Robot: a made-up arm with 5 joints. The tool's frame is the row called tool. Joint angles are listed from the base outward.
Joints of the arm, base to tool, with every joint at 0 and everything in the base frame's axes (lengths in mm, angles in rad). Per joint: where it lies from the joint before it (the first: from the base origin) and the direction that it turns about. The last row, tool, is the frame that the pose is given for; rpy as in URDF.
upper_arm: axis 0 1 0 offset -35 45 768
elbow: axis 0.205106 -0.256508 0.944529 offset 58 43 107
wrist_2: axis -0.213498 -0.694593 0.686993 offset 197 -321 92
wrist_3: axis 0.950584 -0.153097 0.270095 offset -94 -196 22
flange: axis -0.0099 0.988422 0.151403 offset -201 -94 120
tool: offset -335 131 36 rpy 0.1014 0.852 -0.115
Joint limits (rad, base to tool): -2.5..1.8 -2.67..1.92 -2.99..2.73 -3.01..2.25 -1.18..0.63
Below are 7 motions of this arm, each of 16 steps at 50 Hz.
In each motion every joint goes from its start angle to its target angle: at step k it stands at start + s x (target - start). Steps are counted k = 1, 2, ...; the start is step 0. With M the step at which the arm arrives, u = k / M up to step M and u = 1 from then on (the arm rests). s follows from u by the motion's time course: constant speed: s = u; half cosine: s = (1 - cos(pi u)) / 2; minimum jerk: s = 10 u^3 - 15 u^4 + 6 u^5.
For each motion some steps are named. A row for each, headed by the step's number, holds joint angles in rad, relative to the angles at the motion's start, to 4 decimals.
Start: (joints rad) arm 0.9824 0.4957 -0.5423 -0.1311 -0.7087
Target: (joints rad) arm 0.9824 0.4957 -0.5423 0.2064 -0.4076
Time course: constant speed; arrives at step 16
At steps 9, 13, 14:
9: 0.0000 0.0000 0.0000 0.1898 0.1694
13: 0.0000 0.0000 0.0000 0.2742 0.2446
14: 0.0000 0.0000 0.0000 0.2953 0.2635

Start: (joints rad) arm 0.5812 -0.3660 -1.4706 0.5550 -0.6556
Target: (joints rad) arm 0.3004 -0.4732 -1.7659 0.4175 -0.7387
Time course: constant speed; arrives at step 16
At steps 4, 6, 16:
4: -0.0702 -0.0268 -0.0738 -0.0344 -0.0208
6: -0.1053 -0.0402 -0.1107 -0.0516 -0.0312
16: -0.2808 -0.1072 -0.2953 -0.1375 -0.0831

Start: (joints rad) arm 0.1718 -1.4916 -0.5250 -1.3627 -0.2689
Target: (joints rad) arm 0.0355 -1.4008 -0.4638 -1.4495 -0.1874
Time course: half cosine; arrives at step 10
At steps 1, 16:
1: -0.0033 0.0022 0.0015 -0.0021 0.0020
16: -0.1363 0.0908 0.0612 -0.0868 0.0815

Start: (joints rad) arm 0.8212 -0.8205 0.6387 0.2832 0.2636
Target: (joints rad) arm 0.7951 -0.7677 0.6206 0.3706 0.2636
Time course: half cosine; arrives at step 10
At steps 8, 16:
8: -0.0236 0.0478 -0.0164 0.0791 0.0000
16: -0.0261 0.0528 -0.0181 0.0874 0.0000

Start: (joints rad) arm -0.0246 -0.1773 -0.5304 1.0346 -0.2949
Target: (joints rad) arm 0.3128 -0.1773 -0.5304 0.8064 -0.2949
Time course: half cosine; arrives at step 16
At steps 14, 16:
14: 0.3246 0.0000 0.0000 -0.2195 0.0000
16: 0.3374 0.0000 0.0000 -0.2282 0.0000

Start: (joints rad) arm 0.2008 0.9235 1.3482 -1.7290 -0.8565
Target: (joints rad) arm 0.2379 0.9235 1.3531 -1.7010 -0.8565
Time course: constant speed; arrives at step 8
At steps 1, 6, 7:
1: 0.0046 0.0000 0.0006 0.0035 0.0000
6: 0.0278 0.0000 0.0037 0.0210 0.0000
7: 0.0325 0.0000 0.0043 0.0245 0.0000

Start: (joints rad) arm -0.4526 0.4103 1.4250 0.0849 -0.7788
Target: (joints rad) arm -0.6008 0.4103 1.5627 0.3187 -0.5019
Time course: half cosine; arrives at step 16
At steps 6, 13, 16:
6: -0.0457 0.0000 0.0425 0.0722 0.0855
13: -0.1357 0.0000 0.1261 0.2141 0.2536
16: -0.1482 0.0000 0.1377 0.2338 0.2769

